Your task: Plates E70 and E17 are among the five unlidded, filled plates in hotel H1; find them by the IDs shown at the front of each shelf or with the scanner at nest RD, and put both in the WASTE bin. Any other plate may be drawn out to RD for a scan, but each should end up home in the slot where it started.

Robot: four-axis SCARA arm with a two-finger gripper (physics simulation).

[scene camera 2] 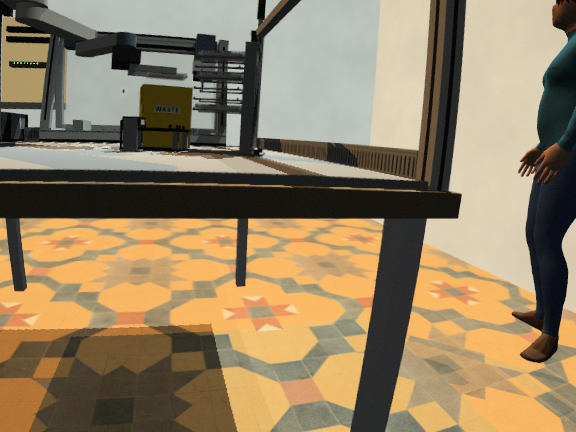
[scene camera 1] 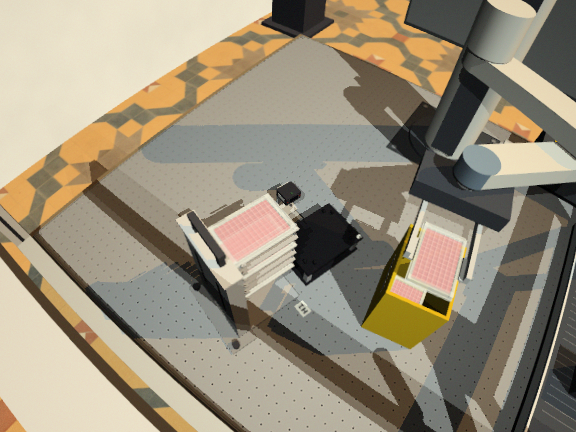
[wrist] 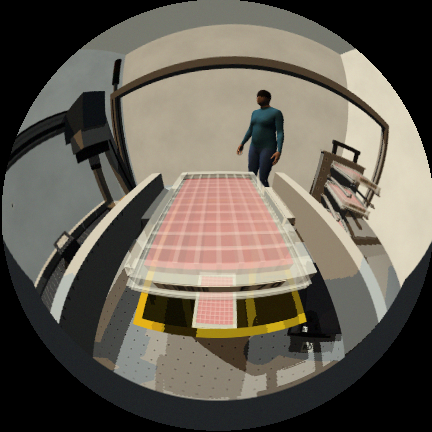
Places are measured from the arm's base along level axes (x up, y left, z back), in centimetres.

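Pixels of known places: gripper, fingertip midpoint: (scene camera 2: pixel 173 73) (scene camera 1: pixel 436 268) (wrist: pixel 217 180); arm's base, origin of the base link: (scene camera 1: pixel 445 146).
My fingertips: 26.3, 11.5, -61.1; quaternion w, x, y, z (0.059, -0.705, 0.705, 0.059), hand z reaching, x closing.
Note:
For each thing: its top centre in the pictures, then the offset to it from my fingertips, as dx, dy, dz. "spot": a spot on its surface instead.
- yellow WASTE bin, middle of its top: (wrist: pixel 218 241) (scene camera 1: pixel 428 269) (scene camera 2: pixel 165 87) -5.0, -0.5, +2.4
- black nest RD, middle of its top: (scene camera 1: pixel 319 234) (wrist: pixel 332 293) (scene camera 2: pixel 157 124) -18.0, -23.7, +3.7
- small black scanner, middle of its top: (scene camera 1: pixel 288 189) (scene camera 2: pixel 134 116) -16.6, -36.3, +8.7
- H1 floor label, surface spot: (scene camera 1: pixel 302 308) spot: -25.0, -17.7, -10.7
My gripper (scene camera 1: pixel 438 267) (wrist: pixel 217 180) is shut on a pink-filled plate (scene camera 1: pixel 436 257) (wrist: pixel 219 230), held level above the yellow WASTE bin (scene camera 1: pixel 400 322) (scene camera 2: pixel 166 127) (wrist: pixel 220 333). In scene camera 2 the gripper and plate hang just over the bin. No ID on the held plate can be read. Another pink-filled plate (scene camera 1: pixel 406 290) (wrist: pixel 215 312) is in the bin, partly hidden by the held one. Hotel H1 (scene camera 1: pixel 232 285) (scene camera 2: pixel 248 100) stands beyond the nest, with a pink-filled plate (scene camera 1: pixel 255 227) on top and shelf tiers below; its IDs are not readable.
The black nest RD (scene camera 1: pixel 325 240) stands between the hotel and the bin, with a small black scanner (scene camera 1: pixel 289 192) beside it. An H1 floor label (scene camera 1: pixel 302 308) lies in front of the hotel. A person (scene camera 2: pixel 560 110) (wrist: pixel 265 130) stands beyond the table.

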